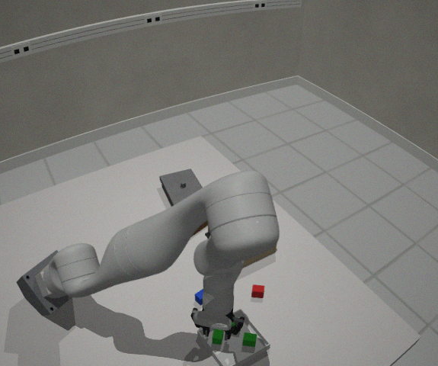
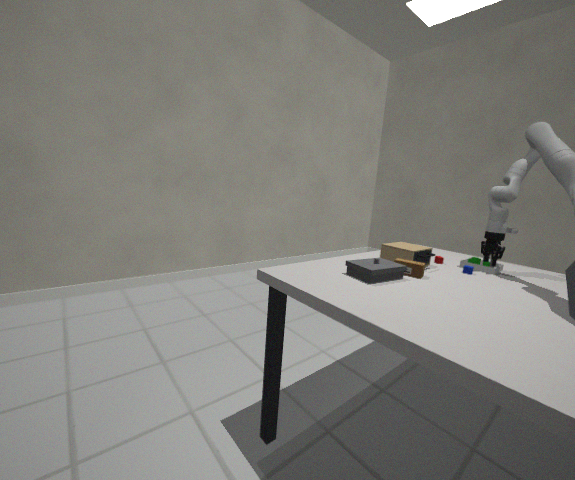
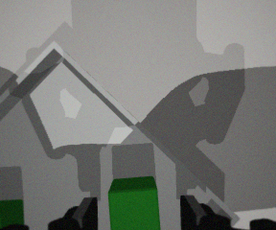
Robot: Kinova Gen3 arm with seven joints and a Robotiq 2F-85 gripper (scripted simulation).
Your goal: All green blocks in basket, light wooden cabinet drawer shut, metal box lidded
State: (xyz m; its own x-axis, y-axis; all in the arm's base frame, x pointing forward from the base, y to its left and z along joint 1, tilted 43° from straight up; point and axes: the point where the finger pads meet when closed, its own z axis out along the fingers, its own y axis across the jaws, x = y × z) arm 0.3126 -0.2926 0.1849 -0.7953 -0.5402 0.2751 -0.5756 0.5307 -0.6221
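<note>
The grey basket lies 3 cm ahead of my hand, 3 cm to the right of it and 3 cm below it. Round my hand: blue block 6 cm ahead, 14 cm to the left, 3 cm below; red block 20 cm ahead, 4 cm to the left, 3 cm below; light wooden cabinet 30 cm ahead, 23 cm to the left.
</note>
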